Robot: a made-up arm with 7 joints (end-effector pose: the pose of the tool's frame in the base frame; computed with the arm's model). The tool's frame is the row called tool. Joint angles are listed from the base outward.
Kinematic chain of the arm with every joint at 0, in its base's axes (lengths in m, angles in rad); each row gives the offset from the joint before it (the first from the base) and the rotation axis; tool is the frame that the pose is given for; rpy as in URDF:
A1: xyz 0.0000 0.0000 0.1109 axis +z
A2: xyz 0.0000 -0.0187 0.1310 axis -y
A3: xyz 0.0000 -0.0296 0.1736 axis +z
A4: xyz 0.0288 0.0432 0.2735 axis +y
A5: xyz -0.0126 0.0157 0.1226 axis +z
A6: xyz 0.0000 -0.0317 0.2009 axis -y
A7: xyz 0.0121 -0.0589 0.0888 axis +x
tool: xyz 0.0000 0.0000 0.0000 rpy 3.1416 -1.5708 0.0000
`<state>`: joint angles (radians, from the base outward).
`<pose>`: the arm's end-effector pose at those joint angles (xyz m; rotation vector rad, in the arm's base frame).
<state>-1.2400 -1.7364 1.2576 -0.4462 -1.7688 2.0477 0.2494</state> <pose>0.0712 -0.7155 0.3333 1.1040 -0.6400 1.2131</pose>
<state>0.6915 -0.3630 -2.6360 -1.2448 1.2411 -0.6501 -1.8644</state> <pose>0.3912 0.3530 0.7476 0.6424 1.3914 -1.0152</pose>
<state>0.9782 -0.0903 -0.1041 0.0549 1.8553 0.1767 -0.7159</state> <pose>0.1022 0.1856 1.0817 0.0929 -1.4130 -0.8444</pose>
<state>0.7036 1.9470 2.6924 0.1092 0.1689 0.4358 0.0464</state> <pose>-0.6020 -0.5045 -0.1005 1.1022 -2.8515 -0.4122</pose>
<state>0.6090 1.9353 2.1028 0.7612 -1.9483 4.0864 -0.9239</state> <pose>-0.5487 -0.3333 -0.0982 1.7913 0.6056 1.7746</pose>
